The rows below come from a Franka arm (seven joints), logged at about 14 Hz.
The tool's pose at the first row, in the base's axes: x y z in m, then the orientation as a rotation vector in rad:
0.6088 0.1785 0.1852 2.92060 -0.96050 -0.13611
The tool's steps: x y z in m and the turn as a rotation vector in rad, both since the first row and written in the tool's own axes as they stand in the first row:
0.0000 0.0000 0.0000 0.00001 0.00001 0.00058
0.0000 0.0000 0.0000 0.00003 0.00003 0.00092
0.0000 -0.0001 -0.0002 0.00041 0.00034 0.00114
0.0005 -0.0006 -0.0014 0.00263 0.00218 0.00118
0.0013 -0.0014 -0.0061 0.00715 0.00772 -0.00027
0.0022 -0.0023 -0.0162 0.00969 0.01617 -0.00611
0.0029 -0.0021 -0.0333 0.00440 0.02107 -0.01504
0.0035 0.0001 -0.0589 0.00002 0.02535 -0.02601
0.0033 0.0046 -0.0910 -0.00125 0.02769 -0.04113
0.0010 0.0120 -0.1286 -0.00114 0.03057 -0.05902
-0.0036 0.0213 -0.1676 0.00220 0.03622 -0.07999
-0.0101 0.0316 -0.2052 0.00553 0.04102 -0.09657
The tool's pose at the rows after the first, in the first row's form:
0.6088 0.1785 0.1852 2.92031 -0.96134 -0.13606
0.6088 0.1785 0.1852 2.92014 -0.96184 -0.13601
0.6089 0.1786 0.1854 2.92031 -0.96224 -0.13537
0.6097 0.1787 0.1865 2.92190 -0.96282 -0.13168
0.6113 0.1791 0.1911 2.92553 -0.96150 -0.12158
0.6136 0.1796 0.2010 2.92897 -0.95269 -0.10829
0.6158 0.1796 0.2179 2.92766 -0.93721 -0.10390
0.6177 0.1783 0.2435 2.92825 -0.91920 -0.10014
0.6182 0.1759 0.2759 2.93404 -0.89649 -0.09802
0.6159 0.1725 0.3140 2.94211 -0.87007 -0.09463
0.6108 0.1691 0.3539 2.95364 -0.83971 -0.08584
0.6034 0.1659 0.3926 2.96307 -0.81577 -0.07808

